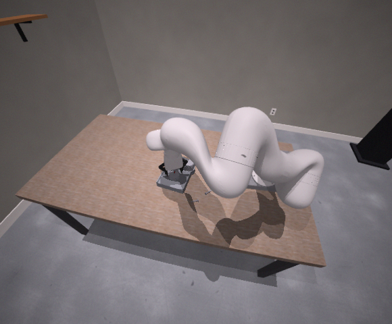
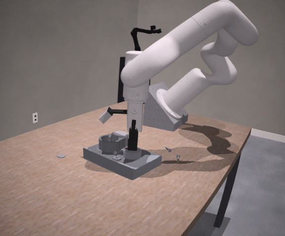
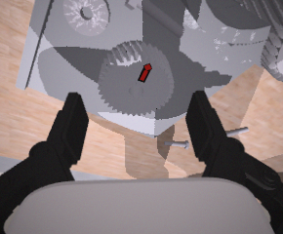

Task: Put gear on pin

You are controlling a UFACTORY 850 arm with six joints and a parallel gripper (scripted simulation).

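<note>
Now: the grey toothed gear 4 cm below my hand. The rest, counted from my hand: bolt (3 cm ahead, 5 cm to the right, 5 cm below); then washer (6 cm ahead, 2 cm to the right, 5 cm below).
</note>
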